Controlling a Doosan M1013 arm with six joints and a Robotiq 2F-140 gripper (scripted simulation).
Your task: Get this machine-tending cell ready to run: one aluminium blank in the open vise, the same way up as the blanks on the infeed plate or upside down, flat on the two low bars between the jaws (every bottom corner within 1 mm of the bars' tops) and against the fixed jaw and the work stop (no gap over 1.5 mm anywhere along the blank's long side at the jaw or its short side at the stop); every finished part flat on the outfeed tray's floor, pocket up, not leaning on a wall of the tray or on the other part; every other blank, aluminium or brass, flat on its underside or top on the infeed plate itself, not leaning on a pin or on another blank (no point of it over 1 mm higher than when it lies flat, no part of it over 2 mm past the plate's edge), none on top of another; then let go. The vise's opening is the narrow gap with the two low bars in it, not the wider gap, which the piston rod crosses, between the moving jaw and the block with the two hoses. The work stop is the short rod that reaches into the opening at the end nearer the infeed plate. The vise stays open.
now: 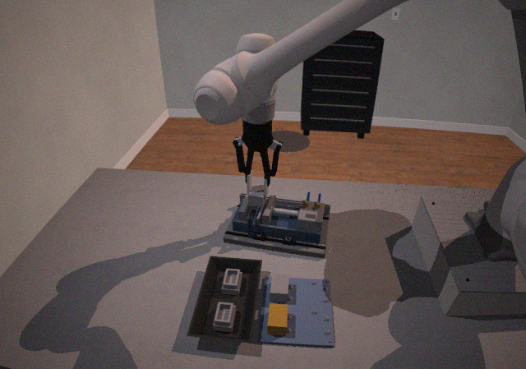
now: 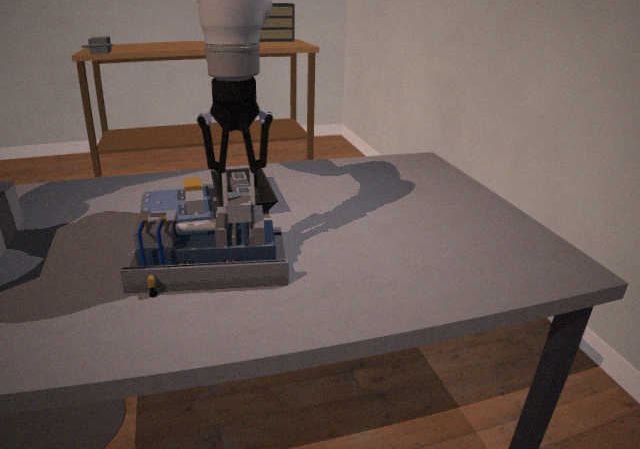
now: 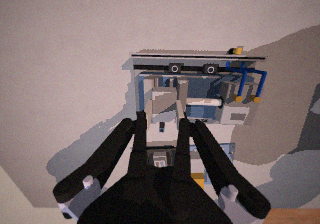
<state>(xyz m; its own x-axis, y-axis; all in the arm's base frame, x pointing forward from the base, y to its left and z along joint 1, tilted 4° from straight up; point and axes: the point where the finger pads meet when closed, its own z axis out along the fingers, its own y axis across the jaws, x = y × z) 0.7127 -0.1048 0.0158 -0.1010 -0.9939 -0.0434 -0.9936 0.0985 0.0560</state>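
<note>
Right now the blue vise is 6 cm behind my hand, 1 cm to the left of it and 12 cm below it. Round my hand: brass blank (9 cm behind, 34 cm to the left, 13 cm below); then aluminium blank (9 cm behind, 25 cm to the left, 13 cm below); then infeed plate (13 cm behind, 30 cm to the left, 16 cm below).
</note>
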